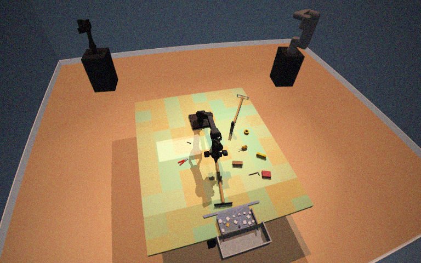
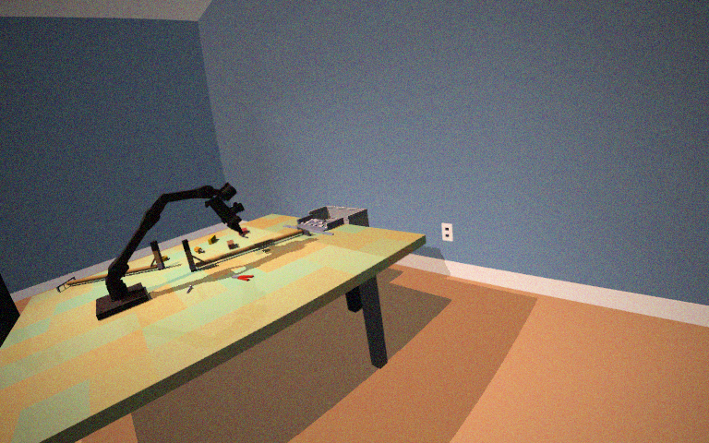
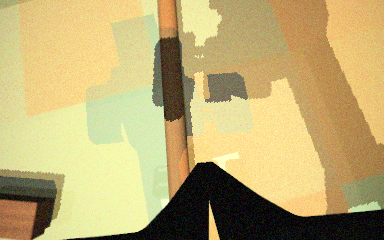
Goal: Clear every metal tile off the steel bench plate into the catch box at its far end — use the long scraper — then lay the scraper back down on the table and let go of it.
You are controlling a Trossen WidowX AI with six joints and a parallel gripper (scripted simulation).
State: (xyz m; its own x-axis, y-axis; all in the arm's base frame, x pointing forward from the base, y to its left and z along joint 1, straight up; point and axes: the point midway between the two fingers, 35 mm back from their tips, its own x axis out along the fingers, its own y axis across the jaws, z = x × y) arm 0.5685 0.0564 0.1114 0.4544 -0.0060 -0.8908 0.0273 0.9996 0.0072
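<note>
The long scraper lies 20 mm ahead of my gripper tip, 20 mm to the left of it and 40 mm below it. Round my gripper tip: orange screwdriver (190 mm behind, 300 mm to the left, 90 mm below); hex key (90 mm ahead, 340 mm to the left, 100 mm below); brown block (30 mm behind, 200 mm to the left, 90 mm below).
</note>
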